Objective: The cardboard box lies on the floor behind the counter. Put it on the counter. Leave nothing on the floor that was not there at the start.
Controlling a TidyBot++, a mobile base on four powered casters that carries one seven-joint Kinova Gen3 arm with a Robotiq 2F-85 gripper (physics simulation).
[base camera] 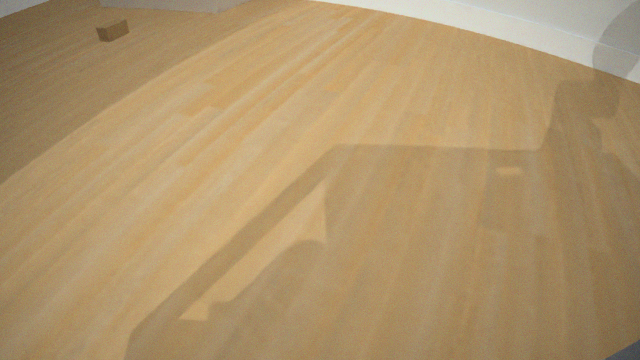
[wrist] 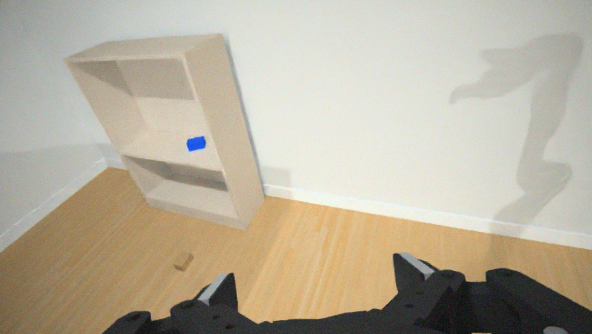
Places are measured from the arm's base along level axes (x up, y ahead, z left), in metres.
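Pixels of known places: gripper, fingertip midpoint: [wrist: 315, 281].
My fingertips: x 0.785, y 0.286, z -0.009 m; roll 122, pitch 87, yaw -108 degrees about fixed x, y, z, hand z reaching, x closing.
Behind a point stands the place of what it marks.
A small brown cardboard box [base camera: 113, 31] {y 1.176, x -0.368, z 0.664 m} [wrist: 183, 261] {y 1.184, x -0.347, z 0.670 m} lies on the floor. In the base camera view it is at the upper left, in shade. In the wrist view it is at the lower left, in front of the shelf unit and beyond the left fingertip. My gripper [wrist: 315, 281] {y 0.286, x 0.785, z -0.009 m} is open, with its fingers wide apart and no object between them. It is well away from the box. The counter does not show in either view.
A beige shelf unit [wrist: 232, 130] {y 1.518, x 0.217, z 0.268 m} stands against the wall, with a blue block [wrist: 196, 143] {y 1.605, x 0.127, z 0.503 m} on its middle shelf. The foot of a pale unit [base camera: 160, 6] {y 1.527, x -0.382, z 0.628 m} shows at the top left of the base camera view. A white baseboard [base camera: 450, 25] {y 1.302, x -0.395, z -0.520 m} [wrist: 400, 212] {y 1.274, x -0.348, z -0.577 m} runs along the wall.
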